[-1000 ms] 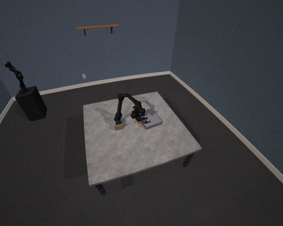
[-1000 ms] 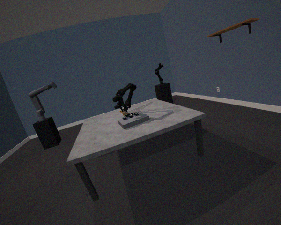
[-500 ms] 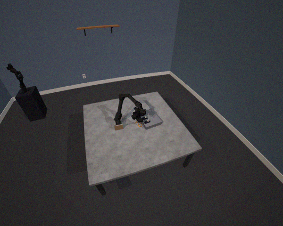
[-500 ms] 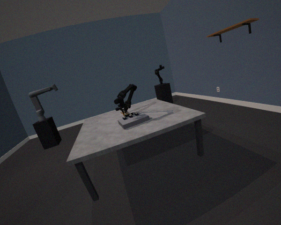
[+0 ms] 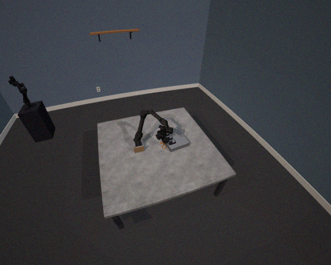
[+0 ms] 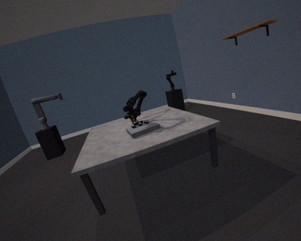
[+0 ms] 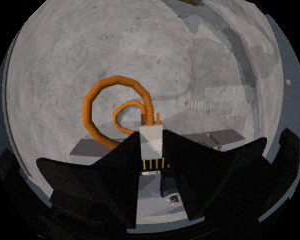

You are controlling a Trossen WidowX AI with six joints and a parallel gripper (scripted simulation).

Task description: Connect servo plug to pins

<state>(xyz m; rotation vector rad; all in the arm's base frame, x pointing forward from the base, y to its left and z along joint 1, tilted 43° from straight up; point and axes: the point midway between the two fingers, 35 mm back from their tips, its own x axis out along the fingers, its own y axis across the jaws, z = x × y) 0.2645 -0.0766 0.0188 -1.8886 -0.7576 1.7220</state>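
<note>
My gripper tip is now 40 mm short of the green strip, 30 mm to the right of it and 20 mm above it. Also, from my gripper tip: grey printed holder (200 mm ahead, 50 mm to the left, 50 mm below).
</note>
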